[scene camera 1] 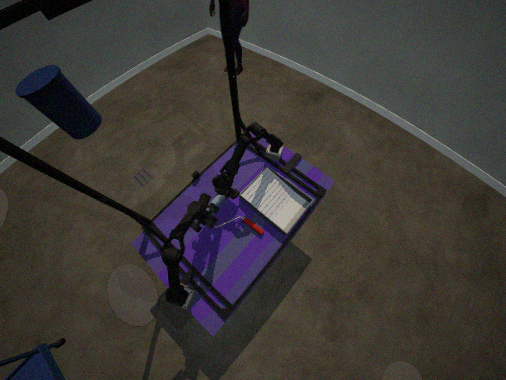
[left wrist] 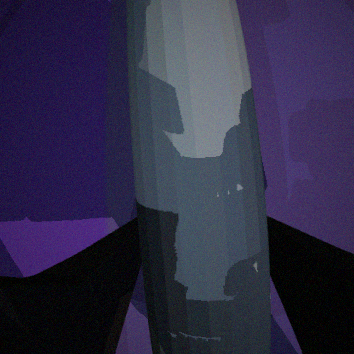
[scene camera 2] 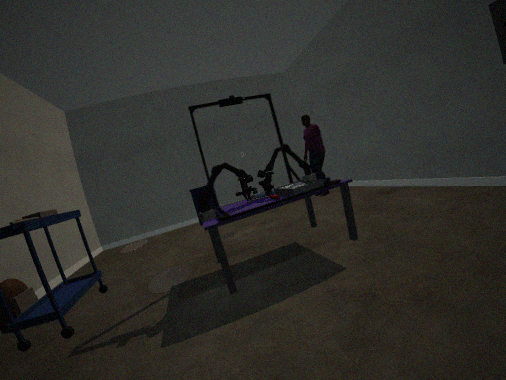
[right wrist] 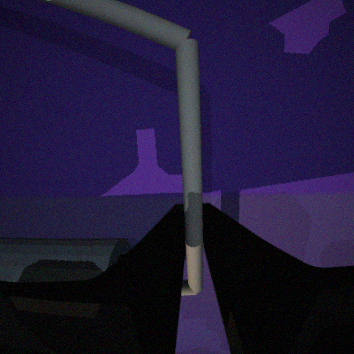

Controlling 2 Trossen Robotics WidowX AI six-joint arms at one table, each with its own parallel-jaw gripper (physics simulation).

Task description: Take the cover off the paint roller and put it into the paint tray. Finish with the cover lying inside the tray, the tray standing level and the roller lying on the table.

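Frame: origin at the left arm's base, x ahead, y left, z up, level; centimetres.
Where they show: left gripper, fingertip midpoint: (left wrist: 200, 224) (scene camera 2: 266, 194); right gripper, fingertip midpoint: (scene camera 2: 248, 201) (right wrist: 191, 211); left arm's base, link origin: (scene camera 1: 274, 148) (scene camera 2: 308, 174); right arm's base, link origin: (scene camera 1: 181, 296) (scene camera 2: 205, 211).
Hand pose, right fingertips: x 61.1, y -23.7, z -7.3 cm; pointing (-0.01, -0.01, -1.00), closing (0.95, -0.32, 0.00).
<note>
Things, the pixels of their centre, and the offset from my right fingertips. "spot": a spot on its surface instead. Level surfaces: height alone.
- roller's thin metal rod, surface spot: (right wrist: 190, 115) spot: dx +1.4, dy +4.4, dz +1.3 cm
- roller's red handle, surface spot: (scene camera 1: 253, 226) (scene camera 2: 273, 195) spot: dx -6.2, dy +28.0, dz +1.7 cm
- white paint tray, body centre: (scene camera 1: 275, 198) (scene camera 2: 297, 187) dx -27.9, dy +35.3, dz +1.7 cm
- purple table, surface height: dz -1.5 cm
The paint roller's grey-white cover (scene camera 1: 218, 201) (left wrist: 202, 175) (right wrist: 60, 252) lies between the fingers of my left gripper (scene camera 1: 224, 196) (left wrist: 200, 224), which is shut on it. My right gripper (scene camera 1: 209, 220) (right wrist: 191, 211) is shut on the roller's thin metal rod (scene camera 1: 228, 222) (right wrist: 190, 115), close to the cover's end. A finger hides where the rod meets the cover in the right wrist view. The roller's red handle (scene camera 1: 253, 226) (scene camera 2: 274, 196) points away from both grippers. The white paint tray (scene camera 1: 292, 214) (scene camera 2: 294, 187) stands level on the table, right of the roller in scene camera 1.
The purple table (scene camera 1: 250, 265) carries a black frame with rails along its edges and tall posts (scene camera 1: 231, 85) (scene camera 2: 277, 125). The left arm stands beside the tray. A blue cart (scene camera 2: 65, 295) and a person (scene camera 2: 313, 141) stand on the floor away from the table.
</note>
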